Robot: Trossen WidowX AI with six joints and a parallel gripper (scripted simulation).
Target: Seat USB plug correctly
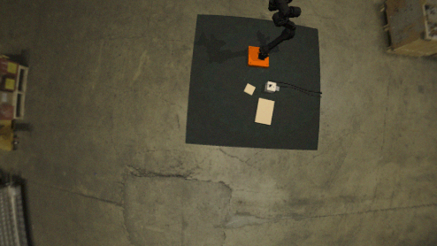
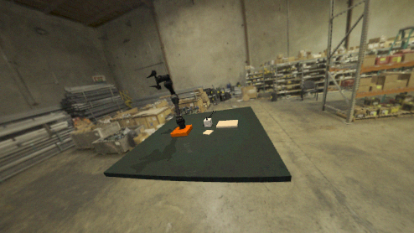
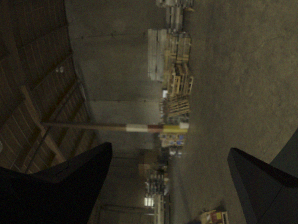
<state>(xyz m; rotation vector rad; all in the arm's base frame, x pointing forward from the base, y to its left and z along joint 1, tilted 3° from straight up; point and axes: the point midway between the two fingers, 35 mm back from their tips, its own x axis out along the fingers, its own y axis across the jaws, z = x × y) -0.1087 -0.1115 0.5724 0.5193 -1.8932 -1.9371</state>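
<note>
The USB plug is 51 cm below my gripper tip, 43 cm ahead of it and 25 cm to the left of it. Round my gripper tip: tan square: 60 cm below, 49 cm ahead, 8 cm to the left; then long tan block: 66 cm ahead, 59 cm below, 26 cm to the left.
</note>
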